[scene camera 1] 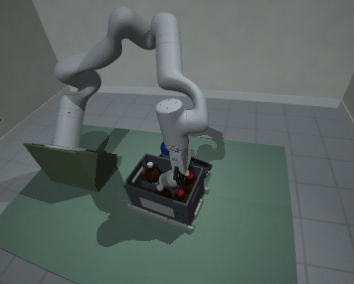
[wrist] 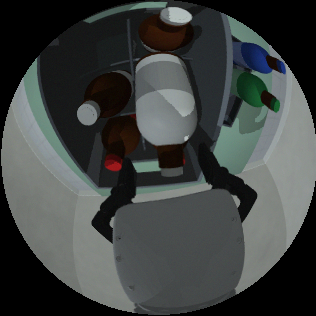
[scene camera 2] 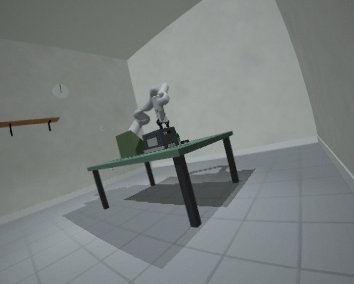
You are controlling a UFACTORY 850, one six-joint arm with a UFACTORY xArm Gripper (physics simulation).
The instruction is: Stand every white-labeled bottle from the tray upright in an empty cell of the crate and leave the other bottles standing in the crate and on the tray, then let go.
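Observation:
The white-labeled bottle [scene camera 1: 167, 181] [wrist: 165, 100] leans steeply on its side in the crate [scene camera 1: 134, 194] [scene camera 2: 167, 142] [wrist: 212, 50], over a dividing wall and beside brown bottles. Its brown neck and pale cap point toward my gripper [scene camera 1: 179, 176] [scene camera 2: 163, 124] [wrist: 166, 154]. The gripper is open and low at the crate, its fingers on either side of the neck in the wrist view; whether they touch it cannot be told. A blue bottle [scene camera 1: 164, 149] [wrist: 254, 56] and a green bottle [wrist: 251, 89] stand at the dark tray [scene camera 1: 202, 164] [wrist: 233, 112], which is partly hidden.
In the crate are white-capped brown bottles [wrist: 165, 34] [wrist: 107, 95] and a red-capped brown bottle [wrist: 120, 135]; another red cap [wrist: 183, 161] shows under the white-labeled bottle's neck. The crate walls rise close around the fingers. A green box [scene camera 1: 70, 170] [scene camera 2: 129, 145] stands by the arm's base.

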